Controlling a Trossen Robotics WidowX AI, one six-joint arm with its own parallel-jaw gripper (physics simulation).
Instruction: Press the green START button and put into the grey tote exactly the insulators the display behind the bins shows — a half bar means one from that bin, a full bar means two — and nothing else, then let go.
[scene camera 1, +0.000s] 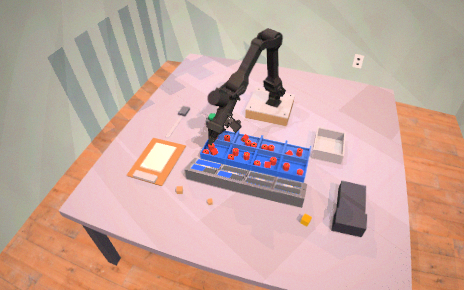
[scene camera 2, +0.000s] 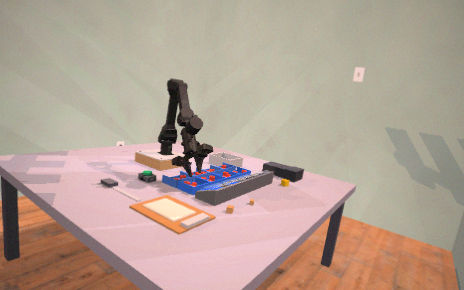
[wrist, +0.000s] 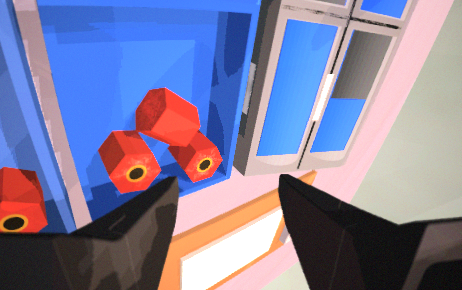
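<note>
My gripper is partly open and empty, low over the left end of the blue bins. In the wrist view, three red insulators lie together in one bin: one on its side, one nearer the left fingertip, and one in the corner. The display shows a full bar and a half bar at the left, with another blue half bar beside them. The grey tote looks empty. The green button stands behind the bins.
An orange clipboard lies left of the display. Small orange cubes and a yellow cube lie in front. A black box stands at the right. A brush-like tool lies at the left.
</note>
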